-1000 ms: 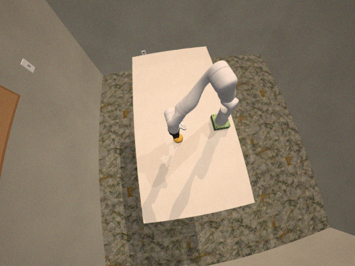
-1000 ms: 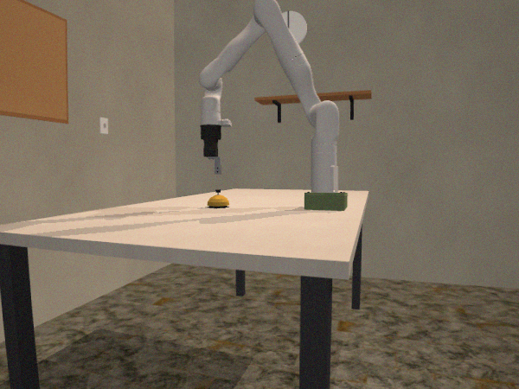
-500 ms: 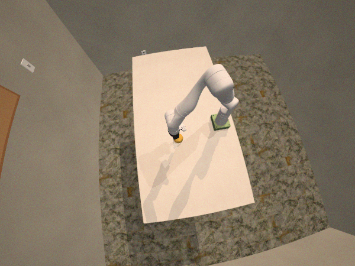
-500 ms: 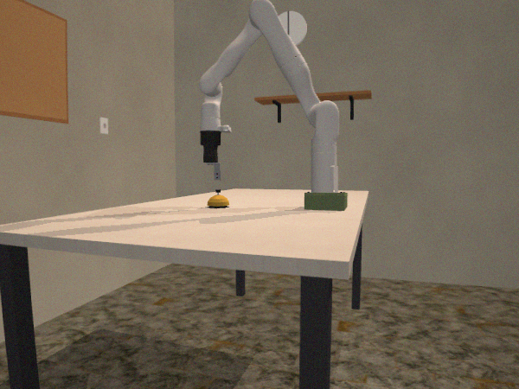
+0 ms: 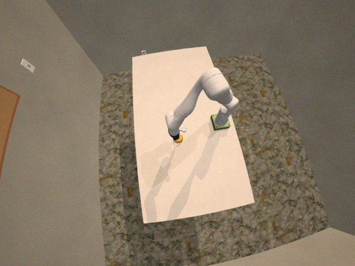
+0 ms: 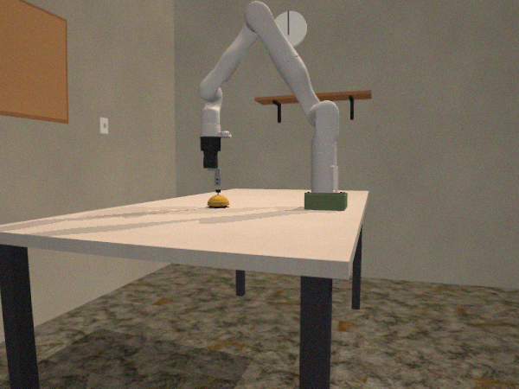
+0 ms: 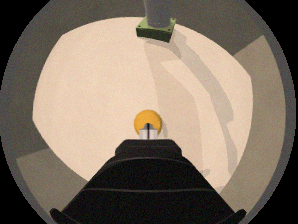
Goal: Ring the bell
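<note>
My hand is 4 cm above the dark bell button. Round my hand: bell 6 cm below.
</note>
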